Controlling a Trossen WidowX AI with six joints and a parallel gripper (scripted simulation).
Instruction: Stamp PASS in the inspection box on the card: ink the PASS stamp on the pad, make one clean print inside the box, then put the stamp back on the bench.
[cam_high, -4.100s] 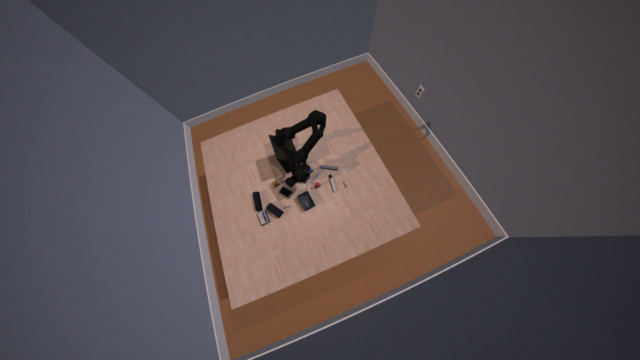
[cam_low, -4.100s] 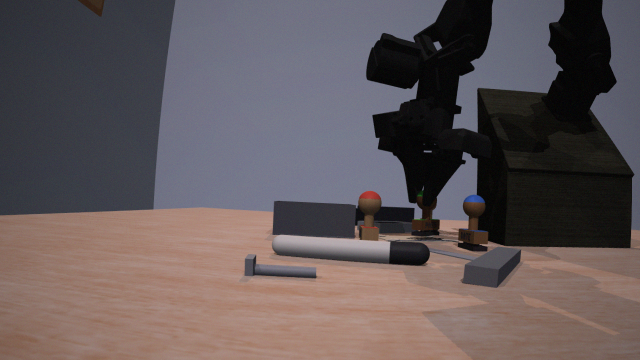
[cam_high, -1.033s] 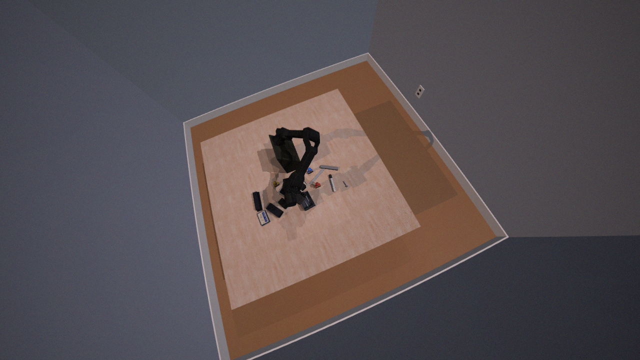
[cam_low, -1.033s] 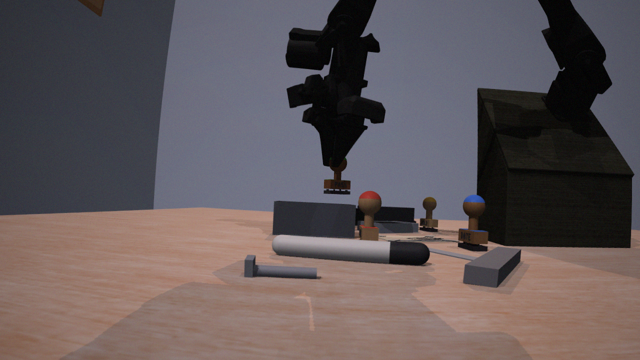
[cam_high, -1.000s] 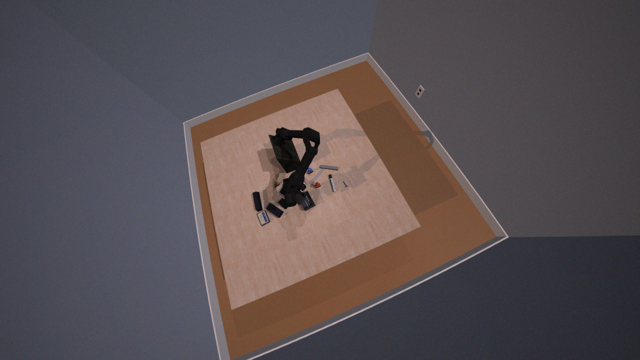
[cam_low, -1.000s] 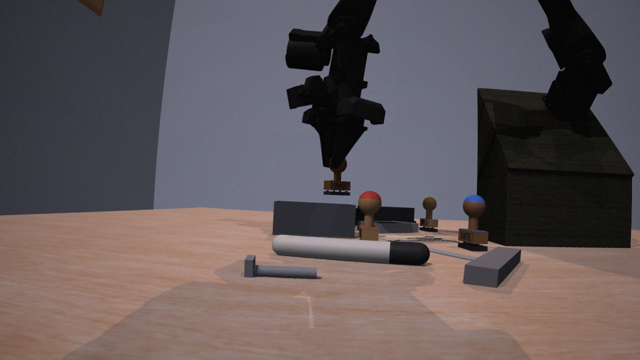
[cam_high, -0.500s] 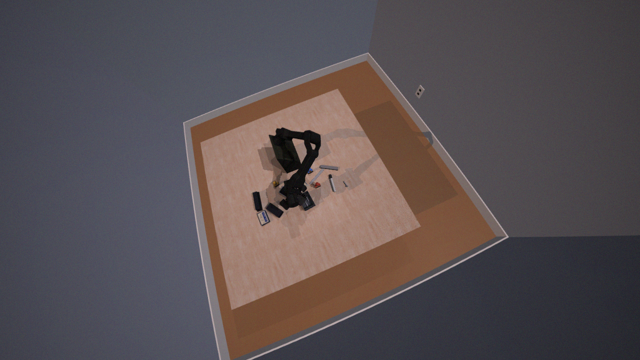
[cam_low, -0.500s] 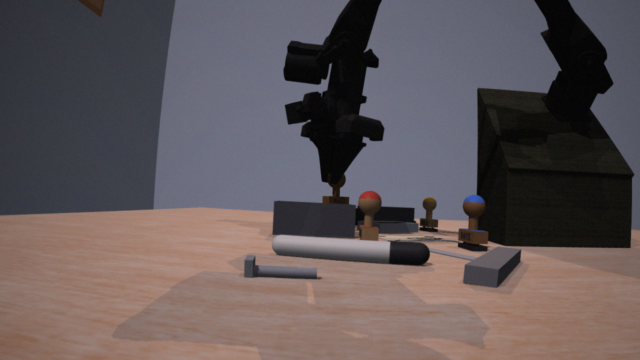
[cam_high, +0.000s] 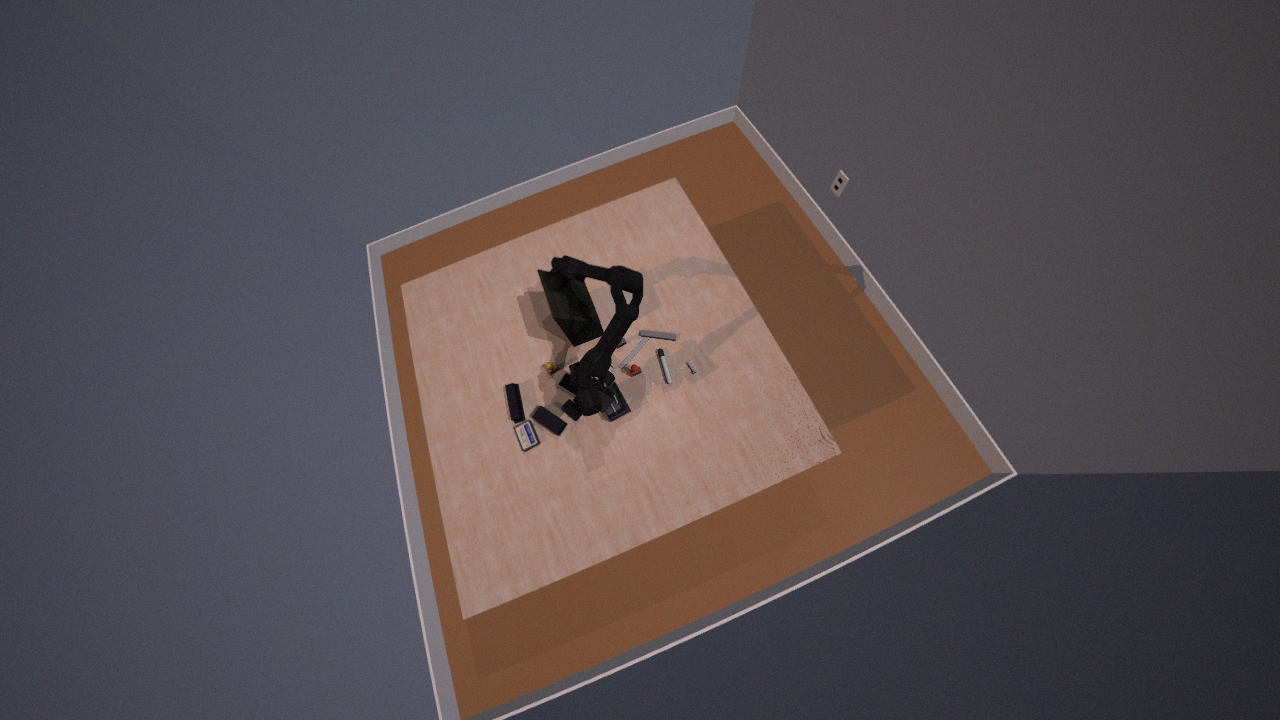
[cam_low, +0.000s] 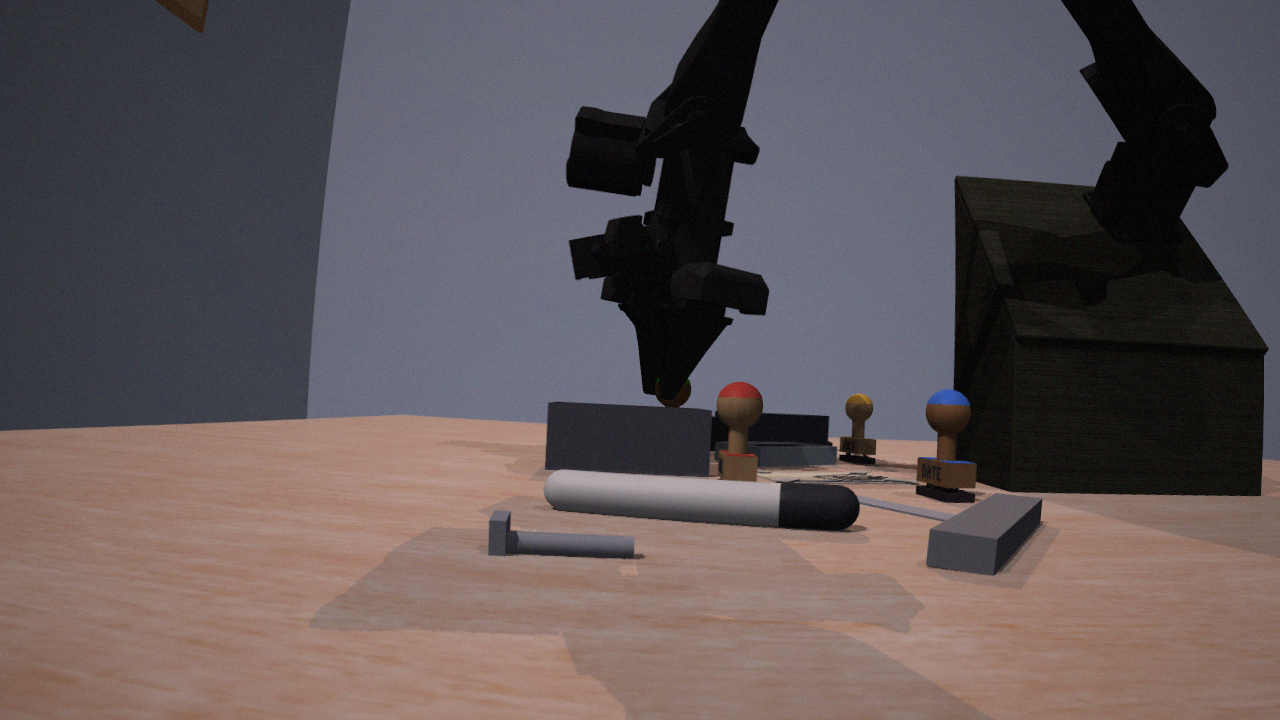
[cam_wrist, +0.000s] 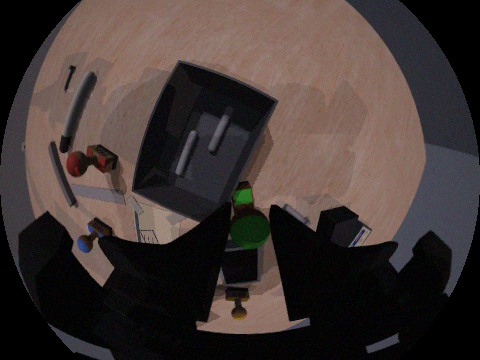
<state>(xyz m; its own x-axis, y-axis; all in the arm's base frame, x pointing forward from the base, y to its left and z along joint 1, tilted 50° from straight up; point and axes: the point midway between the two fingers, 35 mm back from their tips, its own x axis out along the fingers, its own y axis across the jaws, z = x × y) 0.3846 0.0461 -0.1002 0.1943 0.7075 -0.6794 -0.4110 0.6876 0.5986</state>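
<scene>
Now: the green-topped pass stamp 1 cm behind my gripper tip and 2 cm below it. Also, from my gripper tip: dark tray: 2 cm ahead, 6 cm to the left, 4 cm below; then ink pad: 11 cm behind, 5 cm to the right, 5 cm below; then pale card: 12 cm behind, 7 cm to the left, 5 cm below.
</scene>
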